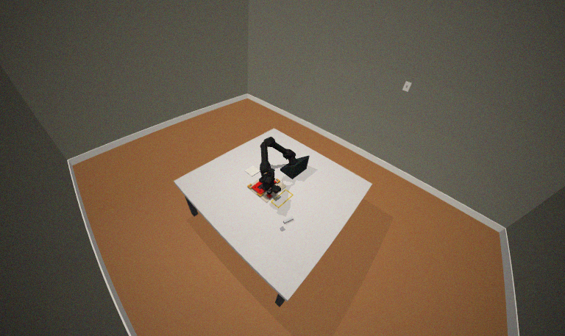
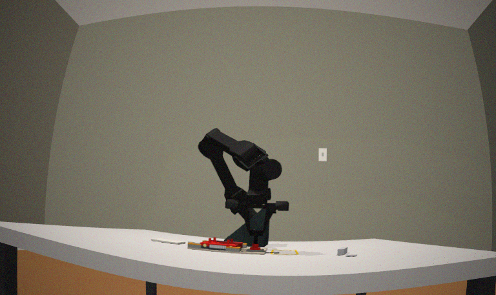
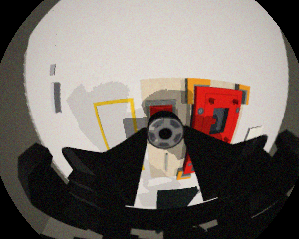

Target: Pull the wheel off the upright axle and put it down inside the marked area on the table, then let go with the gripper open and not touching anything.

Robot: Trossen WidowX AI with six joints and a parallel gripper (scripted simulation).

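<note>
Now: the upright axle 30 mm below my gripper tip. Round my gripper tip: wheel (right at my gripper tip); then white flat plate (120 mm behind, 310 mm to the right, 60 mm below).
</note>
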